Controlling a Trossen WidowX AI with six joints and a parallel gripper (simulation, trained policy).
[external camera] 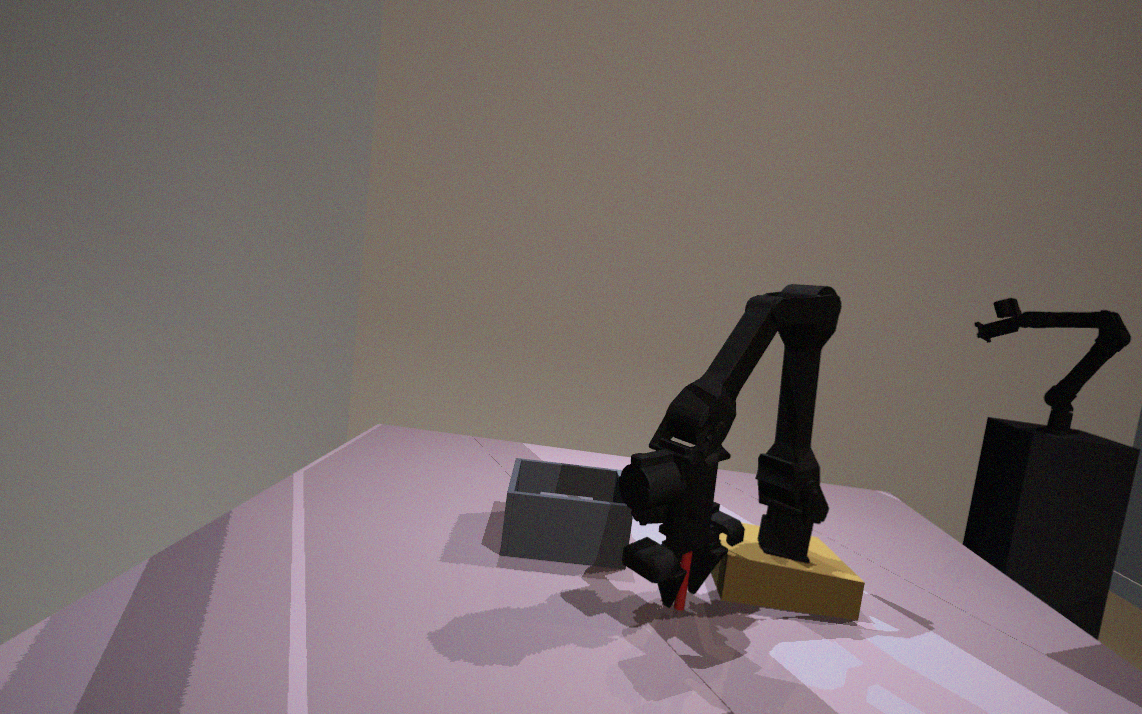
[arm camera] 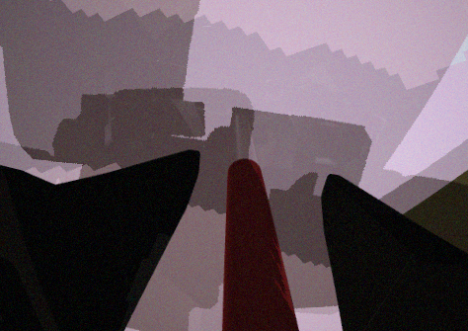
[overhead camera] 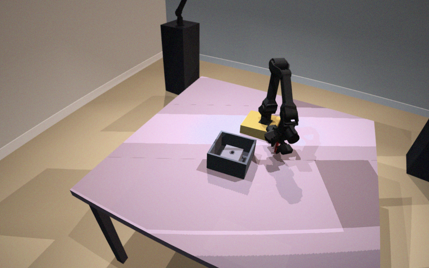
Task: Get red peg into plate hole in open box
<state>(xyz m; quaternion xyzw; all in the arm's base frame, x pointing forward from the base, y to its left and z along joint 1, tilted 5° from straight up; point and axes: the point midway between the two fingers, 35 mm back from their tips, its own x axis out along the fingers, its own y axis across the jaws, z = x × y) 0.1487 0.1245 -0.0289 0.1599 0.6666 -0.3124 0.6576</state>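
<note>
Right now the light grey plate is 19 cm ahead of my gripper tip, 16 cm to the right of it and 4 cm above it. Round my gripper tip: dark grey box (19 cm ahead, 16 cm to the right, 2 cm above); then red peg (1 cm to the left, 3 cm above).
</note>
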